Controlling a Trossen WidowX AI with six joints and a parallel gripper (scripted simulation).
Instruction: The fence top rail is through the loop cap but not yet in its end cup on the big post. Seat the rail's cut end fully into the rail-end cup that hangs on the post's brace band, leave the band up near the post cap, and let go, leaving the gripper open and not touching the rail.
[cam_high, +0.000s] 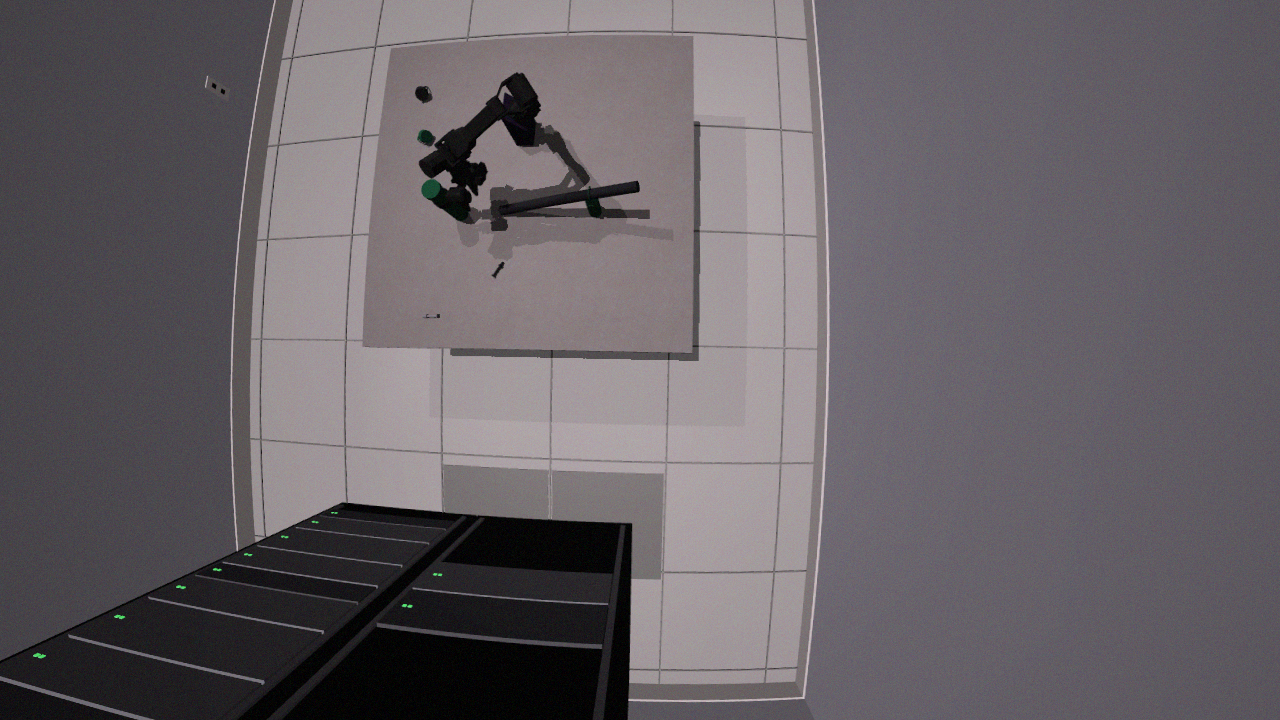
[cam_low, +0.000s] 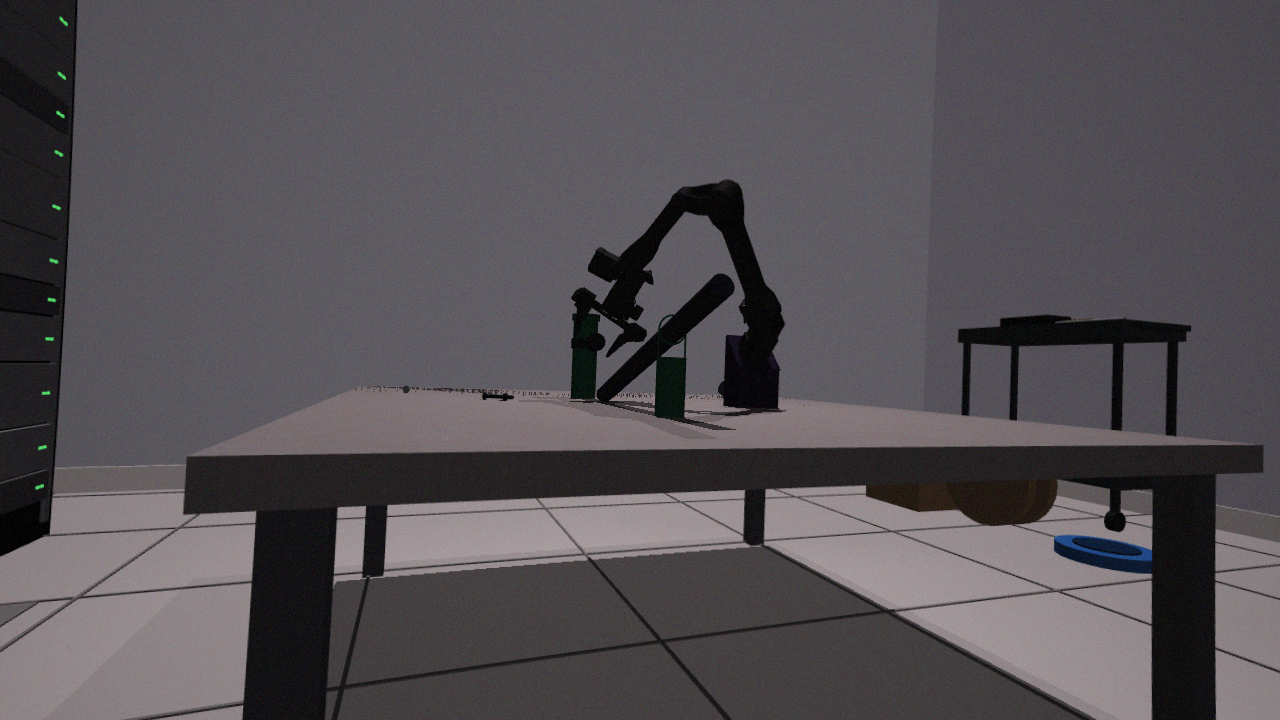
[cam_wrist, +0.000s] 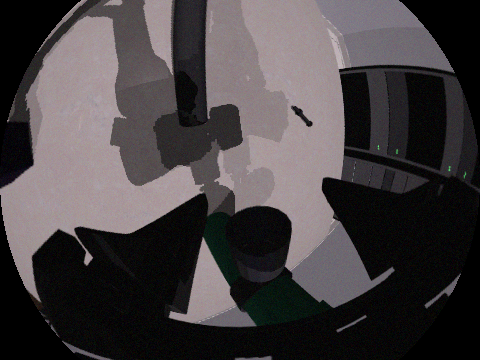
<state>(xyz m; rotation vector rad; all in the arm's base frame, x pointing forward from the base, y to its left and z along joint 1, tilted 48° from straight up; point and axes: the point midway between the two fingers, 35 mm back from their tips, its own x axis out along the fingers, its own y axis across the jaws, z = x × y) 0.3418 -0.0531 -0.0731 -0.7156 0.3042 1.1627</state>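
Right now my gripper tip is 50 mm to the left of the dark rail-end cup, 10 mm below it and 10 mm past it. Round my gripper tip: small dark bolt (200 mm ahead, 110 mm below, 80 mm to the left); then green cap (350 mm to the right, 300 mm behind, 110 mm below); then small green post (410 mm to the left, 80 mm behind, 20 mm below).
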